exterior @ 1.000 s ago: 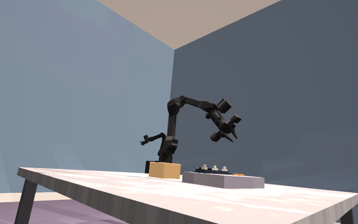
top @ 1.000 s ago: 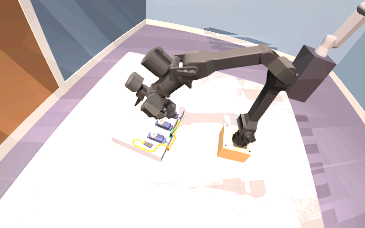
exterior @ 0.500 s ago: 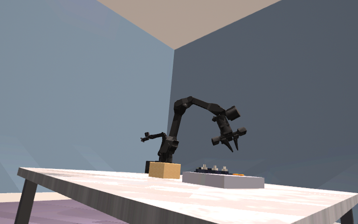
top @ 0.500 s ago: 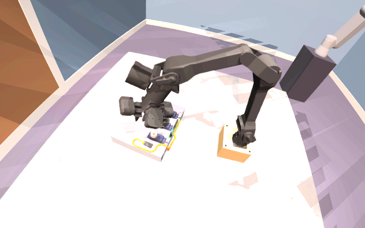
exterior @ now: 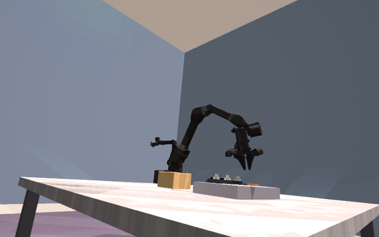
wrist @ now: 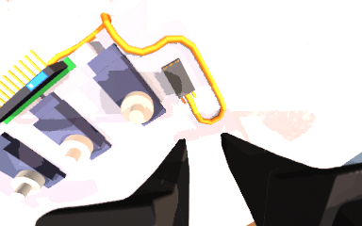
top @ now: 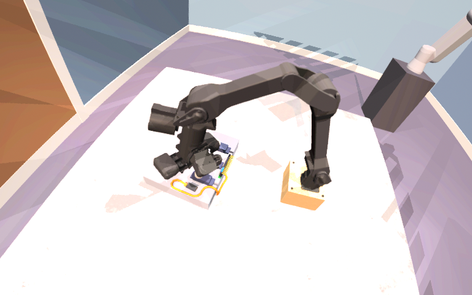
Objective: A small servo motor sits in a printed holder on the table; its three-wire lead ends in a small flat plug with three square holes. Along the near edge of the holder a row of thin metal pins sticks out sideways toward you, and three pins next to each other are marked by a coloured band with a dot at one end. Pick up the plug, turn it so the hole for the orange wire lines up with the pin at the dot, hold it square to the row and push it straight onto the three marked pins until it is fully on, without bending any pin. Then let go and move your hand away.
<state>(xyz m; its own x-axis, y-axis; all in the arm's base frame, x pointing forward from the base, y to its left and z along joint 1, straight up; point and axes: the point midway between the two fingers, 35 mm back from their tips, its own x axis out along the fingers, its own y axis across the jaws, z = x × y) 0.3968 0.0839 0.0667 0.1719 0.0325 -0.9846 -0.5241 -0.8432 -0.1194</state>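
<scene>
The blue band is 10 cm behind my gripper tip, 7 cm to the right of it and 5 cm below it. Round my gripper tip: grey holder (12 cm to the right, 10 cm below, 5 cm ahead); then black pin header (11 cm behind, 10 cm to the right, 6 cm below).
</scene>
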